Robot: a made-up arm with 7 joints.
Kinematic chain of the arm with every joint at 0, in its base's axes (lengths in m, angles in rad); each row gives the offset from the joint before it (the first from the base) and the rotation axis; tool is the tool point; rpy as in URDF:
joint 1: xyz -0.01 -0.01 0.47 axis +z
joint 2: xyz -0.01 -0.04 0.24 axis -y
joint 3: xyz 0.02 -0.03 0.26 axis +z
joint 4: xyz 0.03 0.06 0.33 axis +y
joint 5: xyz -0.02 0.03 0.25 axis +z
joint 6: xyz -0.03 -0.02 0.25 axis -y
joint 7: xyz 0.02 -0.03 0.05 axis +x
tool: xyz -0.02 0 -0.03 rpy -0.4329 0.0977 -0.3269
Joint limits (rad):
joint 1: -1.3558..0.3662
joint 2: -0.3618..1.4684
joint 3: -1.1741..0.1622
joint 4: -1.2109..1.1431
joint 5: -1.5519..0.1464
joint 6: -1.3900..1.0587
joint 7: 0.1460..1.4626
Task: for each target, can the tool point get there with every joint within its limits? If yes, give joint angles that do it. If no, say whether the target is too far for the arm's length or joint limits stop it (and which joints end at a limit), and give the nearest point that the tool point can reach.
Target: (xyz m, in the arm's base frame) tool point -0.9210 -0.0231 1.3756
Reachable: yes | joints -0.1824 1.0695 -1.0569 0.2901 -0.2373 -1.0534 1.3502
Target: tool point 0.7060 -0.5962 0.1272
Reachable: no: joint limits stop it (at a limit: joint 2, joint 4, joint 5, joint 6, joint 7) | nearest point 0.5799 -0.4930 1.2770 | short by 1.161 m
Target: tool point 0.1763 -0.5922 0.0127
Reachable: no: joint limits stop it (at a limit: joint 1, joint 2, joint 3, joint 4, joint 5, joint 6, joint 7) | nearest point -0.6756 -0.3619 0.3100 | short by 0.931 m
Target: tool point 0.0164 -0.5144 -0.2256
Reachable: no: joint limits stop it (at a limit: joint 1, joint 2, joint 3, joint 4, joint 6, joint 7) | nearest point -0.6756 -0.3586 0.3089 | short by 0.888 m
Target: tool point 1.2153 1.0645 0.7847
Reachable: no: too far | nearest point 0.2609 0.8067 0.7801 | short by 0.989 m
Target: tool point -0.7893 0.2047 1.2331
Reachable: yes | joints -0.2448 0.5582 -0.0223 -0.9322 -0.7448 -0.5429 0.9356
